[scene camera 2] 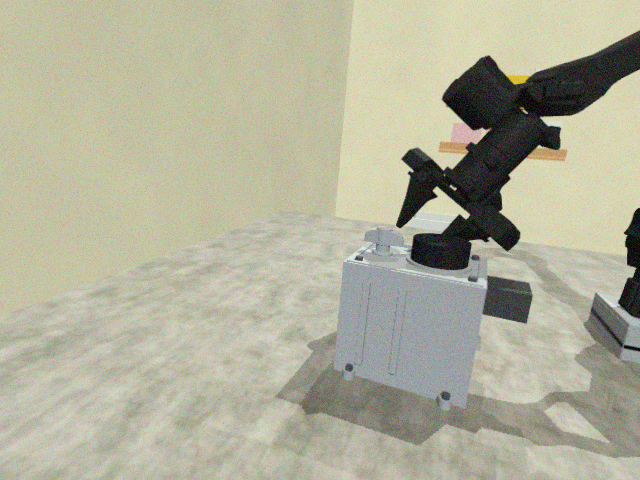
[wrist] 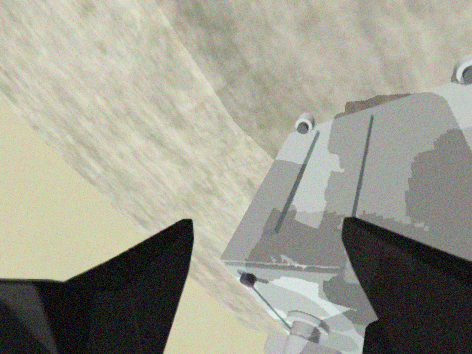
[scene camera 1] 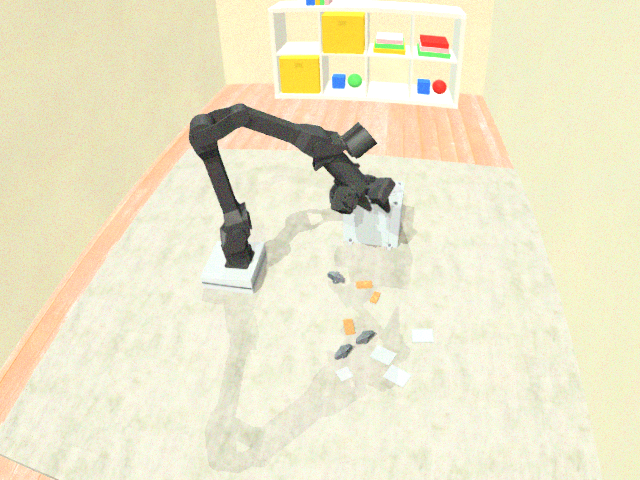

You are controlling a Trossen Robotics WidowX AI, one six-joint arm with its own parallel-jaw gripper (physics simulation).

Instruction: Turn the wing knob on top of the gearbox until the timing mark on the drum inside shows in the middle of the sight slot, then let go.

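Pixels of known places: gripper, fingertip midpoint: [scene camera 2: 411,241] [wrist: 267,228] [scene camera 1: 380,210]; arm's base, link origin: [scene camera 1: 239,259].
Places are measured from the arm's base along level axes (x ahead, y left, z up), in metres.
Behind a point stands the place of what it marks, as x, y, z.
Observation:
The pale grey gearbox [scene camera 1: 371,228] {0.312, 0.164, 0.012} [scene camera 2: 413,330] {0.302, 0.289, 0.026} [wrist: 390,170] {0.298, 0.169, 0.030} stands upright on the mat. Its light grey wing knob [scene camera 2: 383,237] {0.355, 0.237, 0.111} [wrist: 300,345] {0.352, 0.219, 0.105} stands on the top near one corner; part of it shows at the bottom edge in the wrist view, and it cannot be made out in scene camera 1. A short black cylinder [scene camera 2: 440,252] {0.288, 0.261, 0.110} stands beside the knob. My gripper [scene camera 1: 377,208] {0.333, 0.142, 0.089} [scene camera 2: 422,230] {0.333, 0.142, 0.089} [wrist: 267,228] {0.333, 0.142, 0.089} is open and empty above the gearbox top. In scene camera 2 one fingertip is just above and right of the knob, the other behind the cylinder. The sight slot and timing mark cannot be made out.
A dark block [scene camera 2: 508,299] {0.213, 0.253, 0.069} sticks out from the gearbox's side. Bolt heads stand at its corners. Orange pieces [scene camera 1: 363,284] {0.314, 0.010, -0.042}, dark grey pieces [scene camera 1: 336,277] {0.247, 0.006, -0.024} and white tiles [scene camera 1: 422,335] {0.470, -0.124, -0.046} lie on the mat. A white shelf unit [scene camera 1: 367,6] stands at the back.

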